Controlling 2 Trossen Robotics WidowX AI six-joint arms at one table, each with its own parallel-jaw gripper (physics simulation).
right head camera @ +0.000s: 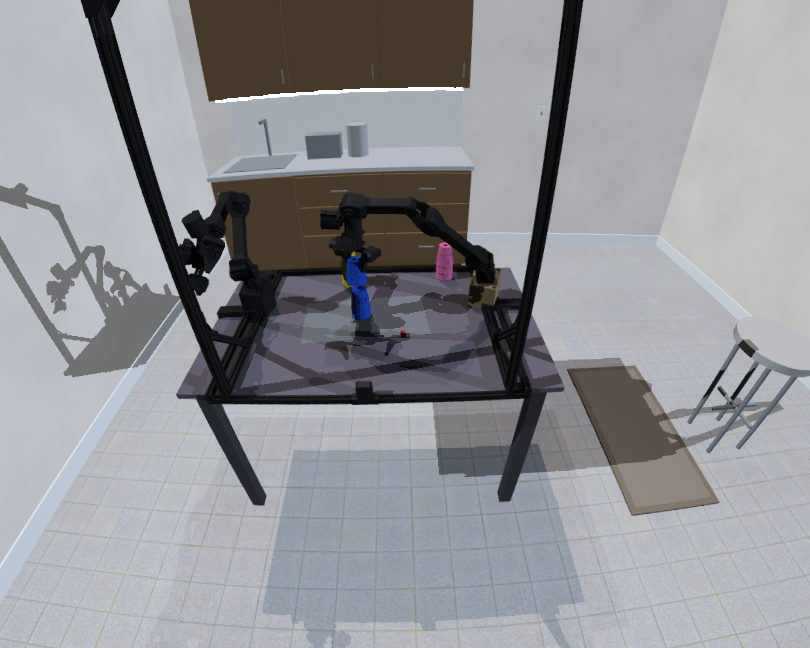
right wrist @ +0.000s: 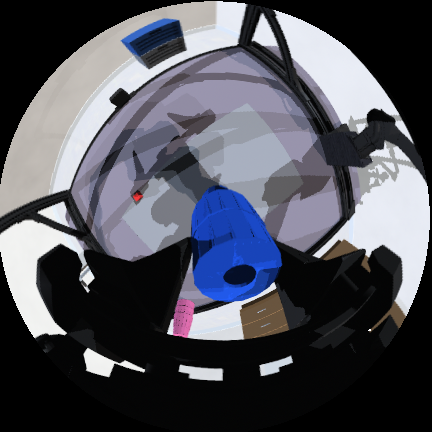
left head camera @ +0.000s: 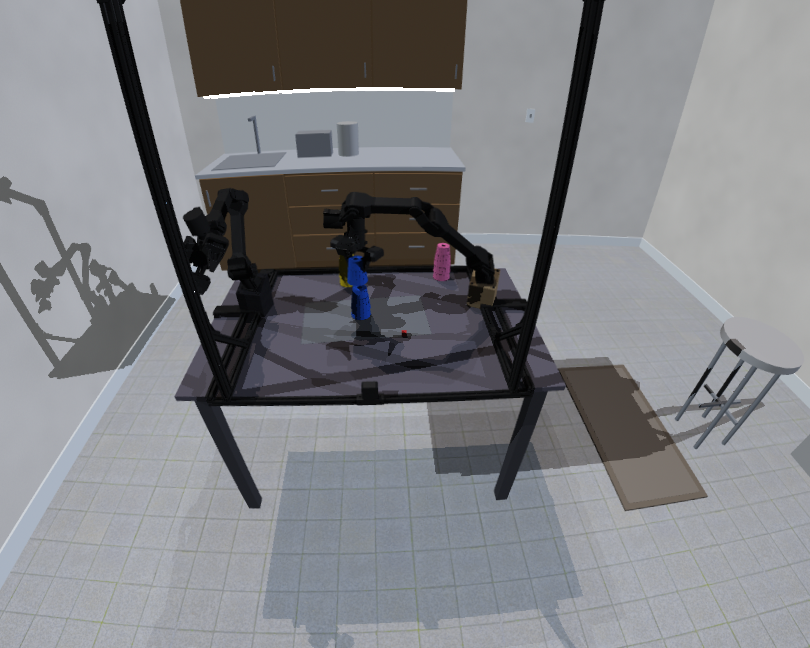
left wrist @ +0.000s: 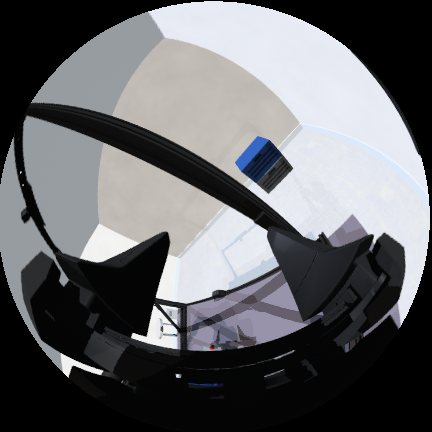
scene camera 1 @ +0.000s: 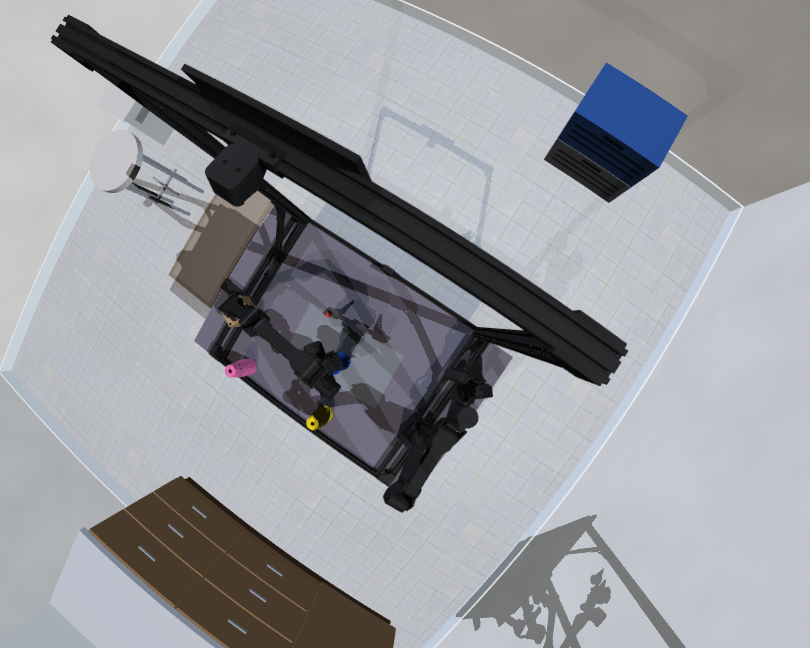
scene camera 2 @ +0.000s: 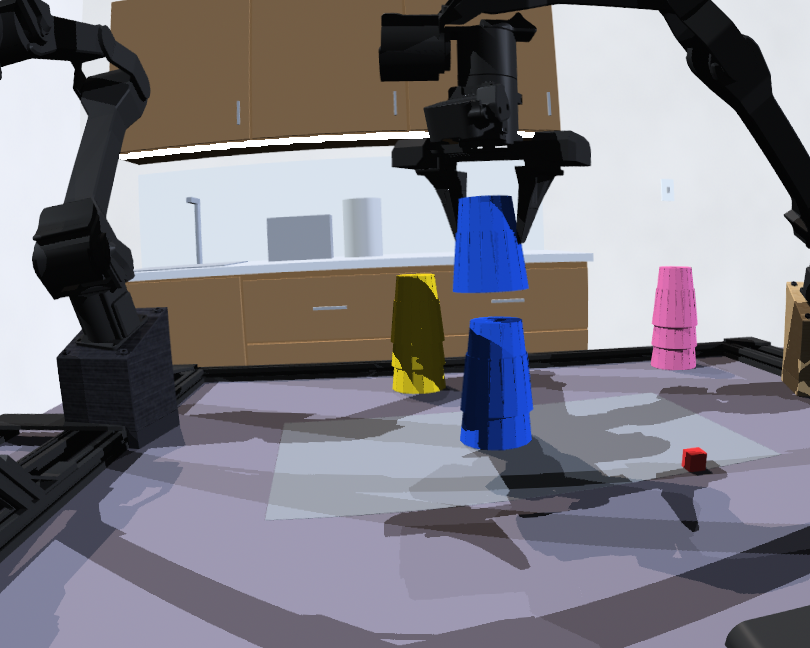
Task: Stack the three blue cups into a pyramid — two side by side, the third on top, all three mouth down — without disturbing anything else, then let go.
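Frame: origin at the left arm's base, x right, y ahead, z up, level; metres.
Where they show: left gripper, fingertip midpoint: [right head camera: 203, 284] [left head camera: 206, 283] [left wrist: 219, 234] [scene camera 1: 475, 353]; right gripper, fingertip midpoint: [right head camera: 356, 269] [right wrist: 228, 242] [left head camera: 357, 269] [scene camera 2: 489, 242]; left arm's base, link origin: [right head camera: 254, 284] [right wrist: 359, 146] [left head camera: 251, 283] [scene camera 1: 414, 436] [scene camera 2: 112, 331]; right arm's base, link origin: [right head camera: 485, 276] [left head camera: 485, 276].
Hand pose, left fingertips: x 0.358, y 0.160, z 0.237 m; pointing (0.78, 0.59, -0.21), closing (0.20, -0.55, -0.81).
Observation:
Things, the pixels of their centre, and the offset from my left fingertips.
- blue cup, body centre: [right wrist: 224, 234] [scene camera 2: 490, 244] [left head camera: 357, 270] [right head camera: 355, 271] dz -0.163, dx -0.439, dy +0.240 m
- yellow cup stack, body centre: [scene camera 2: 415, 309] [scene camera 1: 317, 420] [left head camera: 346, 260] [right head camera: 348, 261] dz -0.248, dx -0.641, dy +0.104 m
- pink cup stack, body centre: [scene camera 2: 674, 296] [right wrist: 182, 325] [right head camera: 445, 254] [left head camera: 442, 254] [scene camera 1: 235, 370] dz -0.248, dx -0.820, dy +0.467 m
- small red cube, body centre: [scene camera 2: 694, 459] [right wrist: 137, 195] [left head camera: 404, 333] dz -0.347, dx -0.380, dy +0.431 m
My right gripper [scene camera 2: 488, 239] [right wrist: 228, 242] is shut on a blue cup [left head camera: 357, 271] [right head camera: 356, 271] [scene camera 2: 489, 260] [right wrist: 215, 270], which hangs mouth down and upright in the air. Below it, with a gap between, the other blue cups [left head camera: 360, 304] [right head camera: 360, 304] [scene camera 2: 496, 385] stand nested in one mouth-down stack on the pale rectangle [scene camera 2: 337, 466]. The held cup is slightly left of this stack's axis in scene camera 2. My left gripper [left wrist: 219, 234] is open and empty, raised at the far left of the table in the left head camera.
A yellow cup stack [scene camera 2: 416, 331] [scene camera 1: 319, 416] stands behind the blue ones. A pink cup stack [scene camera 2: 674, 317] [left head camera: 441, 262] [scene camera 1: 241, 367] stands at the back right in scene camera 2. A small red cube [scene camera 2: 694, 460] [left head camera: 403, 333] [right wrist: 137, 196] lies right of the nested cups.

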